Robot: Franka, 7 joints.
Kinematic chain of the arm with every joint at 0, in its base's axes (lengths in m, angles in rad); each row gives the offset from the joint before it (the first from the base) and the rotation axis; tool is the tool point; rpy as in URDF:
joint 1: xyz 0 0 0.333 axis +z
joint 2: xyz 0 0 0 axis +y
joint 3: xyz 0 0 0.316 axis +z
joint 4: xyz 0.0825 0 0 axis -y
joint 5: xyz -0.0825 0 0.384 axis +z
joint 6: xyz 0 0 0 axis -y
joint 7: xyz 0.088 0 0 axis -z
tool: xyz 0 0 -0.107 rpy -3.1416 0 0
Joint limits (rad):
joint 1: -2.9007..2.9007
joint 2: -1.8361..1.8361
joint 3: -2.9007..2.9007
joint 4: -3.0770..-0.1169
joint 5: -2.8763..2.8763
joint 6: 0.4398..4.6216
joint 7: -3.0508..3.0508
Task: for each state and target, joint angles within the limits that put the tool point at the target. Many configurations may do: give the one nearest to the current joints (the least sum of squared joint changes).
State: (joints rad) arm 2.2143 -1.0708 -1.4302 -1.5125 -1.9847 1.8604 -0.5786
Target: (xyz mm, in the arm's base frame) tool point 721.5 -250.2 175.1
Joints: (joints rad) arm 2.1109 -1.4983 -1.8224 -1.2746 -2.0130 1.8445 -0.5786
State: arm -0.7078 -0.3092 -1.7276 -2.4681 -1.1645 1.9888 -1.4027
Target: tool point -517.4 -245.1 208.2
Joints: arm -0.5417 -0.7852 -2.0701 -2.0548 -1.2354 2.0945 -1.4027
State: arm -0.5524 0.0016 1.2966 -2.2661 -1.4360 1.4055 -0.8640
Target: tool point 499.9 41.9 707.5
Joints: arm -0.7698 -0.2134 0.9796 -1.7949 -1.5654 1.3646 -0.8640
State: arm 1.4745 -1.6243 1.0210 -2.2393 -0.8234 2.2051 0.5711
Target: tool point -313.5 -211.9 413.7
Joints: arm 2.3967 -1.6865 1.5041 -2.5821 -0.6866 1.9093 0.5711
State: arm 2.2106 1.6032 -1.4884 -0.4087 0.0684 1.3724 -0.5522
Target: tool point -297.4 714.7 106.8
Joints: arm 2.2862 1.8072 -1.4175 -0.3189 0.1006 1.6528 -0.5522
